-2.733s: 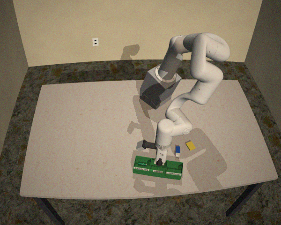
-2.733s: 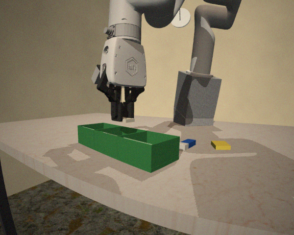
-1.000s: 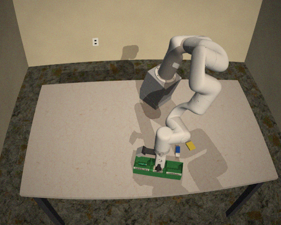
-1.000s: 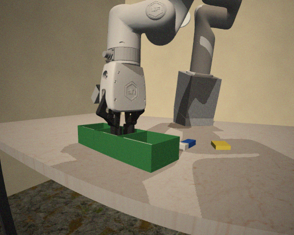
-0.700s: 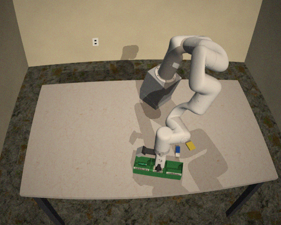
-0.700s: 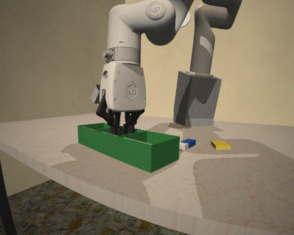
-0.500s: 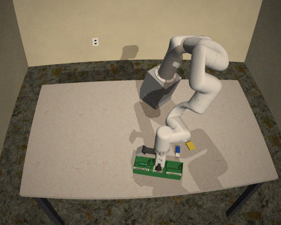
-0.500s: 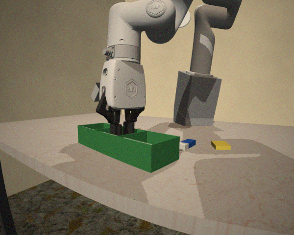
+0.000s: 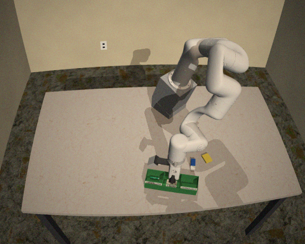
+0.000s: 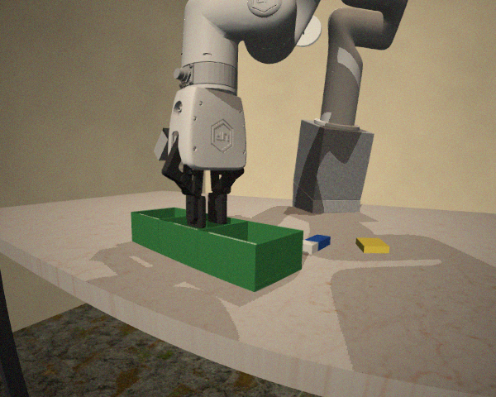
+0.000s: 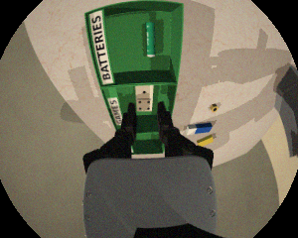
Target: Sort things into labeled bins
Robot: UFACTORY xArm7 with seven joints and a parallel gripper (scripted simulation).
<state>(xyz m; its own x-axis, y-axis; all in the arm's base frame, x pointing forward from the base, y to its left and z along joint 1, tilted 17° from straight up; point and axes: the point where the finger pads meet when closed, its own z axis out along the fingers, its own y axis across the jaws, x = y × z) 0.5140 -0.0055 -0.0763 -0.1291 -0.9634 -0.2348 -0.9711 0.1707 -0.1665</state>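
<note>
Now: the white domino 5 cm below my hand. Also, from my hand: brown piece (14 cm behind, 5 cm to the left, 6 cm below); then blue-and-white block (11 cm behind, 11 cm to the left, 5 cm below); then green stick (2 cm behind, 8 cm to the right, 5 cm below).
</note>
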